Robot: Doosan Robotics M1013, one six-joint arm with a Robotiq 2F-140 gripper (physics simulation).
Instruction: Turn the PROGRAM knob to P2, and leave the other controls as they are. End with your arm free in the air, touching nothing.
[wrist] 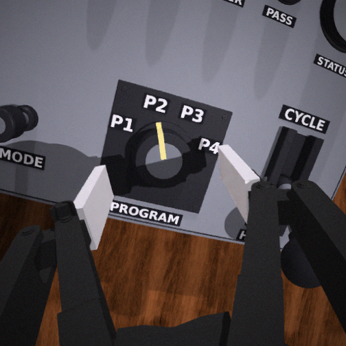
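The PROGRAM knob (158,175) is a round black knob with a grey centre, on a dark square plate (187,196) in the wrist view's middle. Its yellow pointer line (160,140) points up toward the P2 label (155,103), left of P3 and right of P1. My gripper (163,171) is open, with one pale pad left of the knob and the other right of it in the view. Dark space shows between each pad and the knob, and nothing is held. How high the pads are above the plate is hard to tell.
The MODE switch (11,123) is at the left edge. The CYCLE slot (282,150) is right of my right pad, with a dark ball (306,265) partly behind that finger. Part of the STATUS dial (327,25) shows top right. Wood (165,265) lies below the panel's edge.
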